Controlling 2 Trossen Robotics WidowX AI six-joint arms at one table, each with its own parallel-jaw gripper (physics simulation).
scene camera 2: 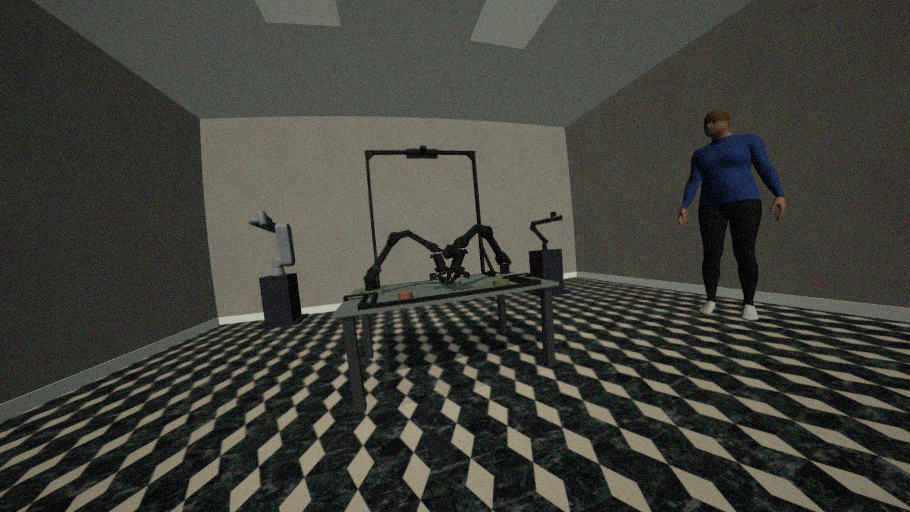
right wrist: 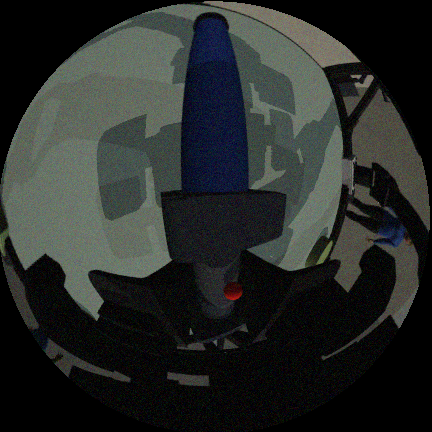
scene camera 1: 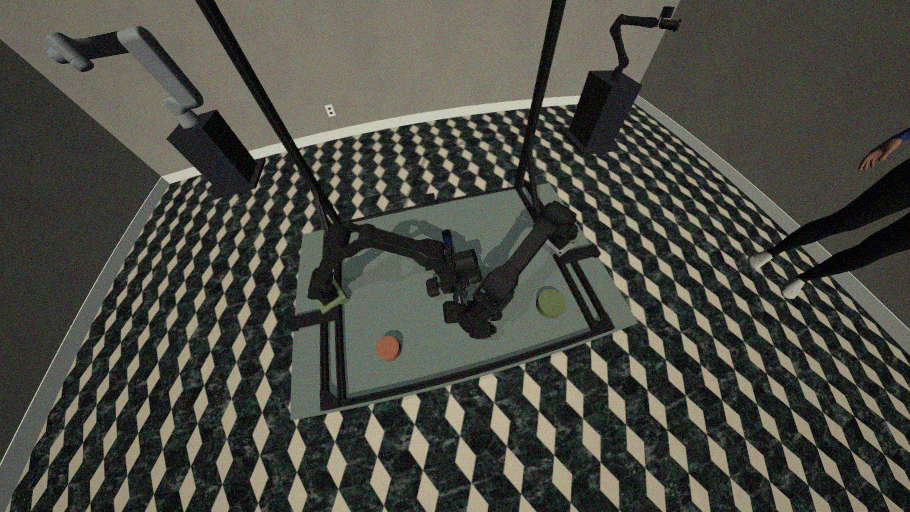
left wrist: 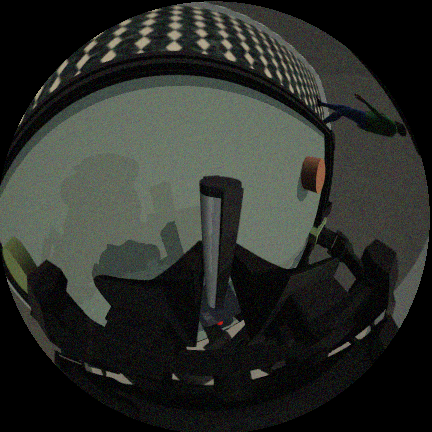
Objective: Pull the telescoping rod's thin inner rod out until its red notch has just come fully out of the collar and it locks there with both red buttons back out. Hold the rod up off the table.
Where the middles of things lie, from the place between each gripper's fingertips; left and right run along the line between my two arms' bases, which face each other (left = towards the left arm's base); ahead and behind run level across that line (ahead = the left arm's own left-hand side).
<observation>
The thin inner rod (left wrist: 220,197) is 15 cm behind my left hand and 2 cm to the left of it. From my left hand the other things lie so: telescoping rod (right wrist: 214,215) 16 cm behind, 2 cm to the left.
I see my right gripper 5 cm past the telescoping rod, 1 cm to the left of it and 2 cm below it. From my right hand the other things lie so: thin inner rod: 4 cm behind, 1 cm to the right, 3 cm above.
</observation>
